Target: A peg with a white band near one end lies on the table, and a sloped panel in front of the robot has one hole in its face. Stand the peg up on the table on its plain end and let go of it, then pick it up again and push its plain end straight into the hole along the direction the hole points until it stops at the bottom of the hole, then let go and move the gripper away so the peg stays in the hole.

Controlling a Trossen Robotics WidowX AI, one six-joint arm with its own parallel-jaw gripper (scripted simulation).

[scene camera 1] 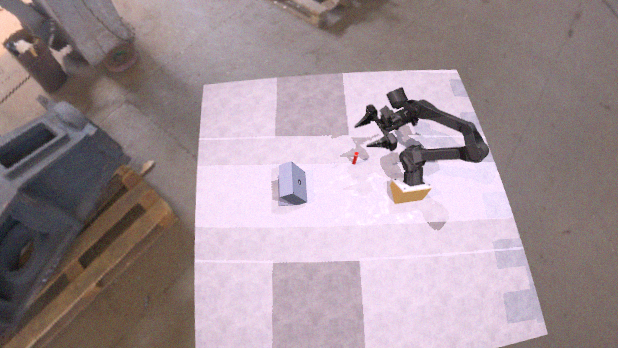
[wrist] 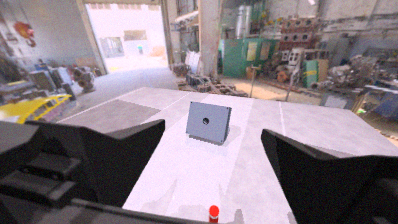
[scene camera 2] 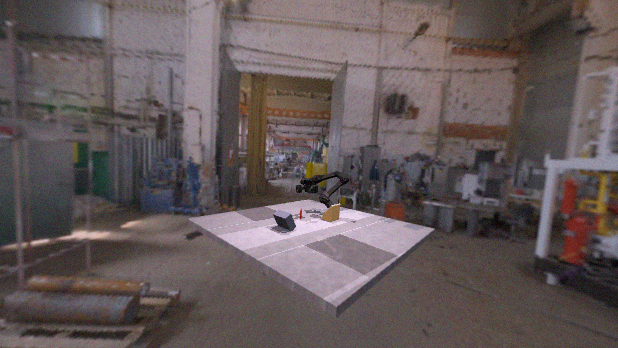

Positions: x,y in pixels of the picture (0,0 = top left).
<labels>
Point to a grey sloped panel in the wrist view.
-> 219,116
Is my gripper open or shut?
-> Open.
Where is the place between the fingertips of my gripper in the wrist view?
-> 212,128
</labels>
